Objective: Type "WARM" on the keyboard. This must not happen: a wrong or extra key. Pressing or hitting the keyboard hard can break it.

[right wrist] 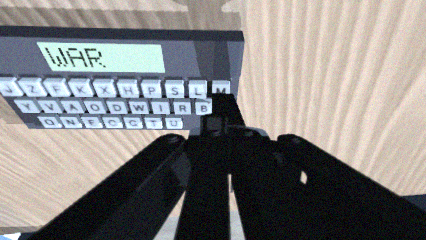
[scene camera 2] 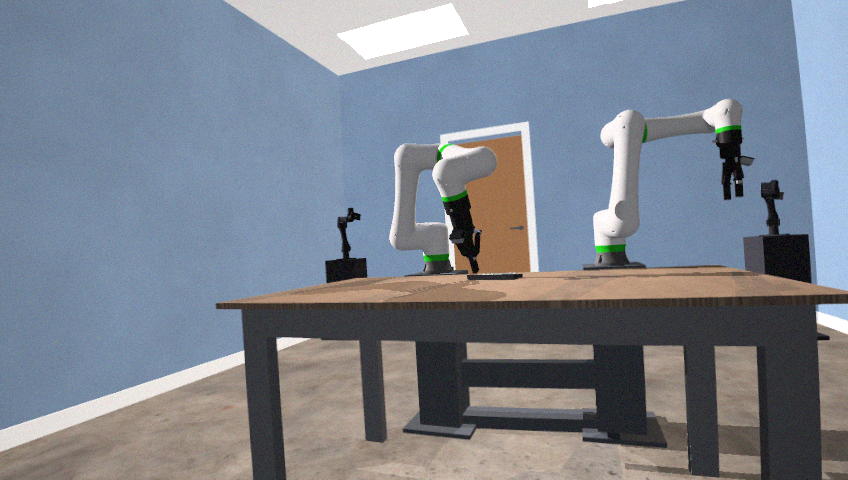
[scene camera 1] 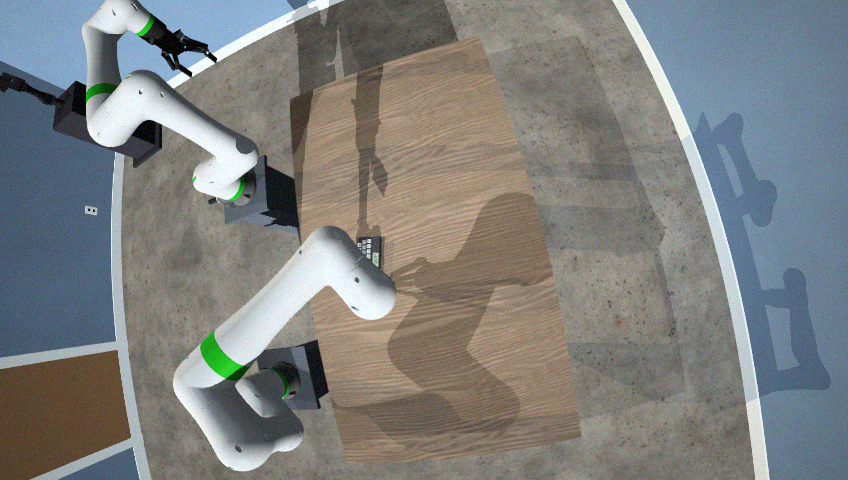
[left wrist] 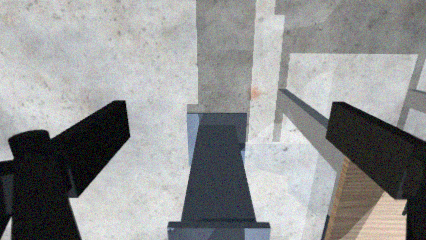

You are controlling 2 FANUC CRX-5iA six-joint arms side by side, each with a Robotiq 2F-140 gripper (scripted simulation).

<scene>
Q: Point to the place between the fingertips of my left gripper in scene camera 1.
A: At 203,68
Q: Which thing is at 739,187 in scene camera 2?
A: My left gripper.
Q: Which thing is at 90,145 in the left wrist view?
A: My left gripper.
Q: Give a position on an arm pedestal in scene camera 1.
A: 283,215
</scene>
